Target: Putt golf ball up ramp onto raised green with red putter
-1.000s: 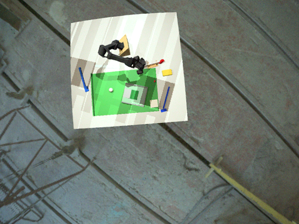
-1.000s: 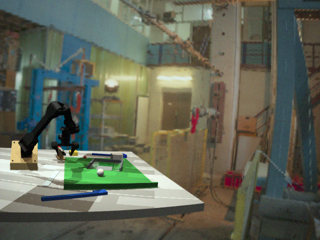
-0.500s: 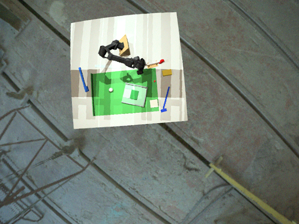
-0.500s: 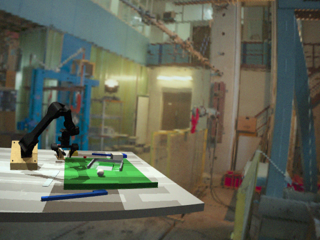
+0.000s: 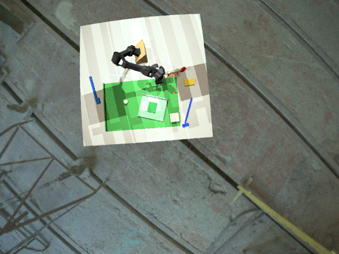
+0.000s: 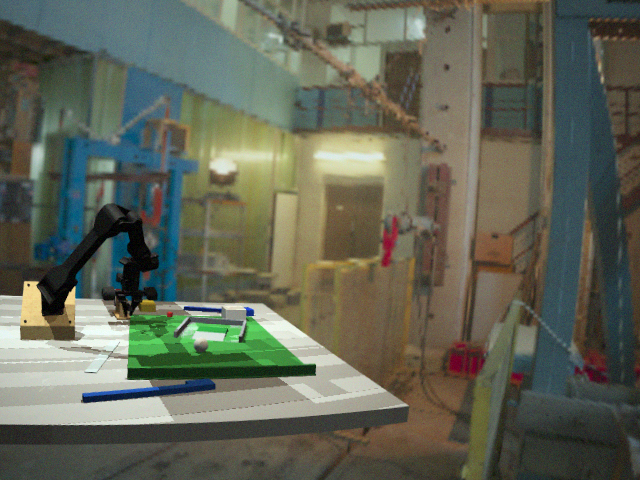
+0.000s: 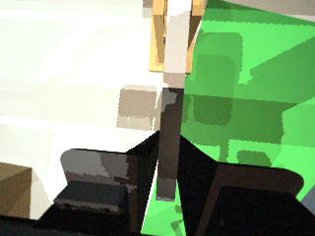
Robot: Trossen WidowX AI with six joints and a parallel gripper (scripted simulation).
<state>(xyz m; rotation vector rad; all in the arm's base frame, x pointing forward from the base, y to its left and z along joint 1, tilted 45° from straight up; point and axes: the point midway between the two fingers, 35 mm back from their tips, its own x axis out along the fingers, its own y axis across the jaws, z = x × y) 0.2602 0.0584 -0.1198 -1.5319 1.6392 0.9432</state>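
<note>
Now: the red putter 110 mm to the left of my gripper tip, 30 mm above it and 10 mm behind it. Round my gripper tip: yellow block (260 mm to the left, 120 mm ahead, 20 mm below); then wooden stand (130 mm to the left); then small red marker (180 mm ahead, 110 mm to the left, 20 mm below).
</note>
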